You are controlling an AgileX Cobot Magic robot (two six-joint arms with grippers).
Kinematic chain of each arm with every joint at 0, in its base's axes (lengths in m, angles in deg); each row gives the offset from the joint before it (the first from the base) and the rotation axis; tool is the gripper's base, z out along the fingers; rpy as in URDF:
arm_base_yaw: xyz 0 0 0.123 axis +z
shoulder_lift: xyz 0 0 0 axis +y
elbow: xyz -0.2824 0 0.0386 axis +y
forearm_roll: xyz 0.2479 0 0.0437 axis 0.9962 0 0.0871
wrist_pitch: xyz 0 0 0 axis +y
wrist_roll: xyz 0.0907 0 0.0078 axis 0.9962 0 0.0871
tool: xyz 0 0 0 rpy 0 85 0
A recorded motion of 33 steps. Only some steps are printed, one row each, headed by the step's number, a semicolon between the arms.
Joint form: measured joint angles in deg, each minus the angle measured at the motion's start. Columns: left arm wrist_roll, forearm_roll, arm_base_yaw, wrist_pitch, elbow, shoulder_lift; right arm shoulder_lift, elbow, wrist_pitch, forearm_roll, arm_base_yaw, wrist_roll.
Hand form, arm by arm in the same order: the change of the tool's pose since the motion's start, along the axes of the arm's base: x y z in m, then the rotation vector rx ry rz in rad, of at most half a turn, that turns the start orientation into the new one. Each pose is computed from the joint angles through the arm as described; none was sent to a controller.
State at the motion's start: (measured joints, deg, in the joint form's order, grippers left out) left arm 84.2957 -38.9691 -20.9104 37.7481 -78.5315 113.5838; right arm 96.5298 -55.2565 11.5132 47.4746 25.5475 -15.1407
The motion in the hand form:
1: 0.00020 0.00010 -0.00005 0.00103 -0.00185 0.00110; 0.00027 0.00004 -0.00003 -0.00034 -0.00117 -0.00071
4: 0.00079 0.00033 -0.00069 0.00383 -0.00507 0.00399; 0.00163 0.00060 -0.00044 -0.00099 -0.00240 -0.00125
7: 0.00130 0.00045 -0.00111 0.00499 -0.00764 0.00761; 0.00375 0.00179 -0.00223 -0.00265 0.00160 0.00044
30: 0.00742 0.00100 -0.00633 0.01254 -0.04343 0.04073; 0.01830 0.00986 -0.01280 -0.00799 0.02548 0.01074
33: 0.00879 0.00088 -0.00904 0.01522 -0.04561 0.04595; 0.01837 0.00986 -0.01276 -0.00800 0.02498 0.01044
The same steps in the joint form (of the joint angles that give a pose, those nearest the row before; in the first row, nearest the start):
1: -0.04 0.08 0.00 -0.13 0.00 0.01; 0.04 -0.04 -0.09 -0.01 0.00 0.00
4: -0.15 0.27 0.00 -0.44 0.00 0.10; 0.35 -0.32 -0.18 -0.02 0.01 -0.02
7: -0.27 0.36 0.00 -0.73 0.00 0.16; 1.00 -0.79 -0.08 -0.04 0.02 -0.05
30: -0.44 0.50 -0.02 -4.19 -0.04 1.08; 5.22 -4.25 0.82 -0.13 0.01 -0.05
33: -0.46 0.51 -0.04 -4.76 -0.09 1.51; 5.22 -4.26 0.79 -0.13 0.02 -0.05

